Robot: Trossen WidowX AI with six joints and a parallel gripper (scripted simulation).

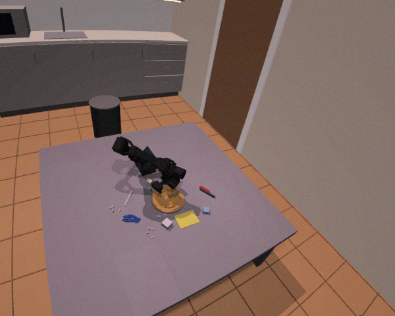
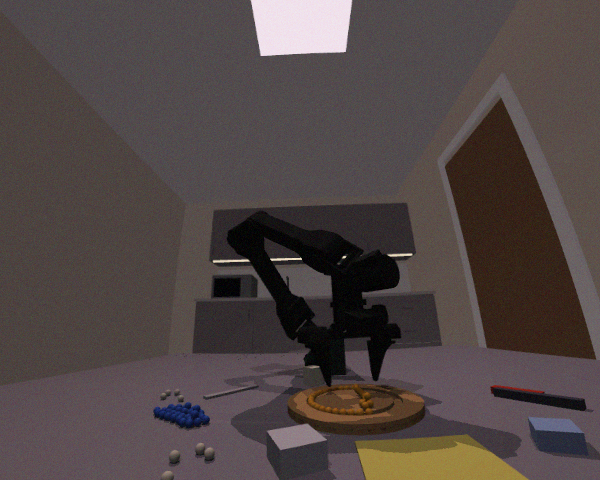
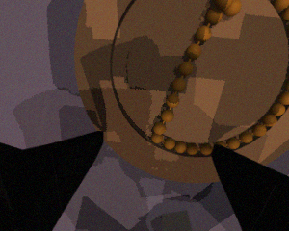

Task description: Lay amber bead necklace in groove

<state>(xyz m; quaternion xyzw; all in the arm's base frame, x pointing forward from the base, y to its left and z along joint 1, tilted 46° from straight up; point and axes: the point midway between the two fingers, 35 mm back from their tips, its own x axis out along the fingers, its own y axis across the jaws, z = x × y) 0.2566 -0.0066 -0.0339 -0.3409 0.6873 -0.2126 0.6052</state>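
Now: the round wooden bead board 60 mm ahead of my gripper tip, 20 mm to the right of it and 10 mm below it. Round my gripper tip: grey block: 210 mm ahead, 110 mm to the right, 10 mm below; yellow pad: 230 mm ahead, 20 mm below, 10 mm to the left; thin rod: 220 mm to the right, 60 mm behind, 20 mm below.
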